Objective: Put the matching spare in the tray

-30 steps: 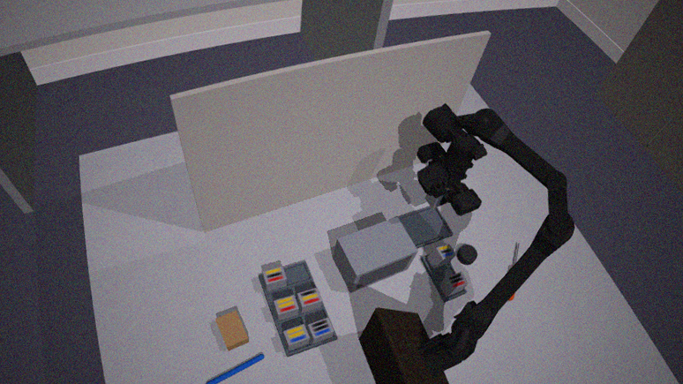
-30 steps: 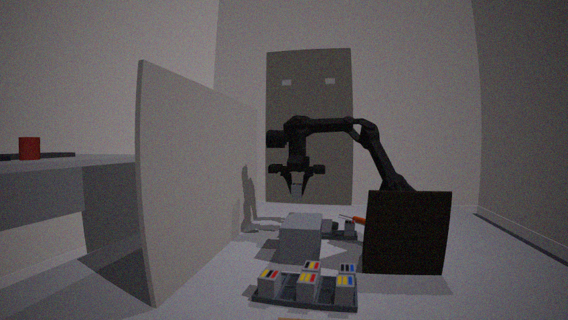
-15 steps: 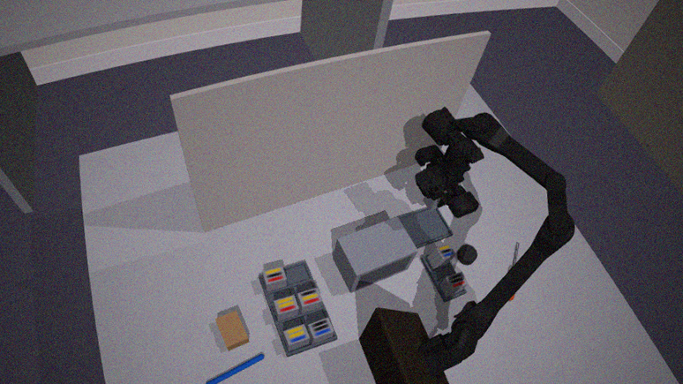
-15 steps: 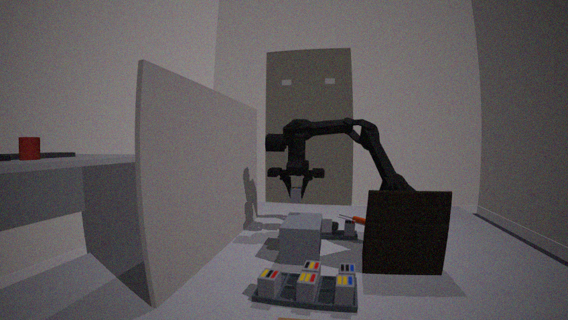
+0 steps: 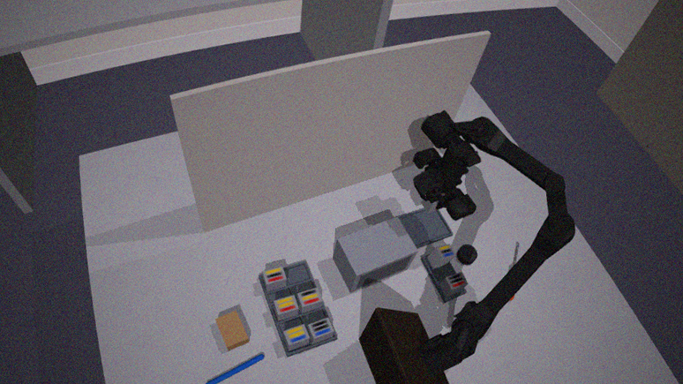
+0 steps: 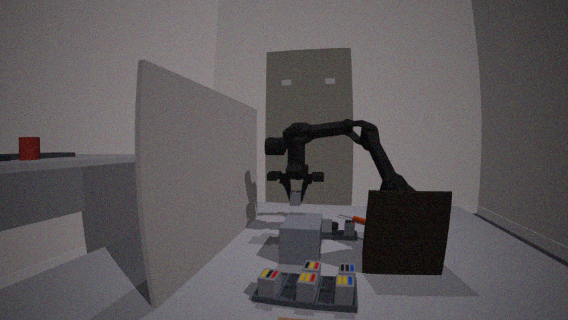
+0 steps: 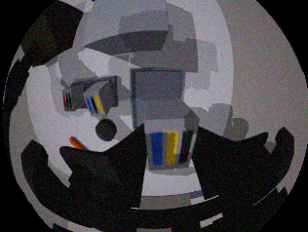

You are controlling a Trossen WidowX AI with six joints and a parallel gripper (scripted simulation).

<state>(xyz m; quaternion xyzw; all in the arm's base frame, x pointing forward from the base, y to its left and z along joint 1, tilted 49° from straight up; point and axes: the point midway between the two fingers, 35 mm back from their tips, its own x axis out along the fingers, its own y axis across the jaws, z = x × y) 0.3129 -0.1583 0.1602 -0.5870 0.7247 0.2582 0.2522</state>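
Now: the tray 10 mm behind my gripper tip and 110 mm below it. Round my gripper tip: grey box 30 mm behind, 190 mm to the left, 60 mm below; then holder 150 mm behind, 30 mm to the left, 100 mm below; then tall grey panel 200 mm ahead, 160 mm to the left, 110 mm above.
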